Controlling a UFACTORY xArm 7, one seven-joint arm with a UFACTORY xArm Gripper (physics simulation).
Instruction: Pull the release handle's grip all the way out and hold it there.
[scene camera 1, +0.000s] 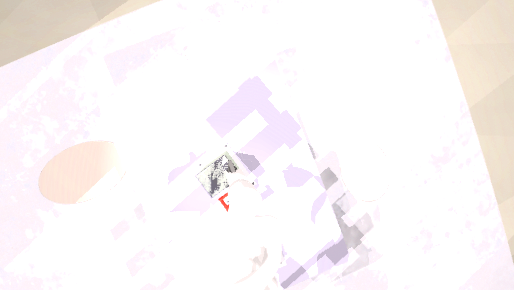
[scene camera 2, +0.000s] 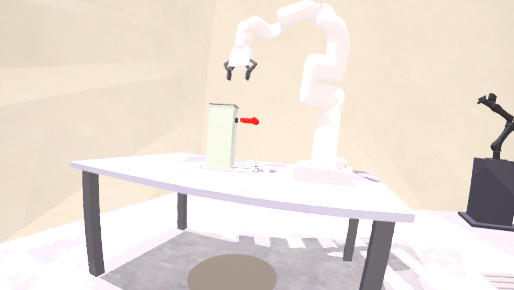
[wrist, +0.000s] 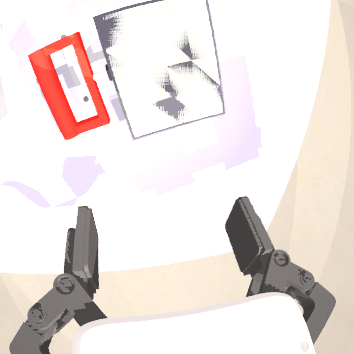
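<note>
The release handle's red grip (scene camera 1: 223, 200) (scene camera 2: 249, 120) (wrist: 52, 95) is a rectangular loop on the side of a tall pale green box (scene camera 1: 212, 179) (scene camera 2: 221, 135) (wrist: 150, 107), near its top. In scene camera 2 a short dark piece shows between grip and box. In scene camera 1 the white arm hides most of the grip. My gripper (scene camera 2: 238, 78) (wrist: 164, 216) is open and empty, pointing down, above the level of the box top and apart from box and grip. In the wrist view the grip lies at upper left, beyond the left finger.
The box stands on a white table (scene camera 2: 150, 172). My white arm (scene camera 2: 327, 90) rises from its base (scene camera 2: 323, 173) on the table, on the grip's side of the box. A second, dark arm (scene camera 2: 495, 111) stands on a dark pedestal (scene camera 2: 492, 192) at far right, away from the table.
</note>
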